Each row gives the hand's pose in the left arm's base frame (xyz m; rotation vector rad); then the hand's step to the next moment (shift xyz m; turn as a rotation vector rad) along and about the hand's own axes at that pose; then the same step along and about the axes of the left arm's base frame.
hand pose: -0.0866 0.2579 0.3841 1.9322 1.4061 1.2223
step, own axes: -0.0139 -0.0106 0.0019 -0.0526 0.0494 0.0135
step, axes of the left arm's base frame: -0.0050 -0.0085 -0.0146 0.0324 -0.0650 0.0107
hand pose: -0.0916 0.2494 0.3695 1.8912 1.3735 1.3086
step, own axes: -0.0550 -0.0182 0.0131 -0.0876 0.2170 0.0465
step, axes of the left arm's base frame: 0.0003 -0.0404 -0.0435 0.1382 -0.1579 0.1136
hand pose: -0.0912 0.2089 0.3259 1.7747 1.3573 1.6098
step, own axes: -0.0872 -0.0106 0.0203 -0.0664 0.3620 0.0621
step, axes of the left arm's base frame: 0.0254 -0.0614 -0.0609 0.2064 -0.2017 0.2367
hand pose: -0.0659 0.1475 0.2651 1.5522 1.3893 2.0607
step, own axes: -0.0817 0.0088 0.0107 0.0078 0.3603 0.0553
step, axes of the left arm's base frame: 0.0466 -0.0515 -0.0453 0.1688 -0.1567 0.2826
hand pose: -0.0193 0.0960 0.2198 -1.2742 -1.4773 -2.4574
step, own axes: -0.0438 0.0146 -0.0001 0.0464 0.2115 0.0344
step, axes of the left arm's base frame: 0.0349 -0.0248 -0.0172 0.0723 -0.0747 0.1930
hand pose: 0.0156 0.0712 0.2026 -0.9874 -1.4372 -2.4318
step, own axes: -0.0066 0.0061 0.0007 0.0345 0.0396 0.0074
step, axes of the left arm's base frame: 0.0081 -0.0039 0.0007 -0.0060 -0.0082 0.0521
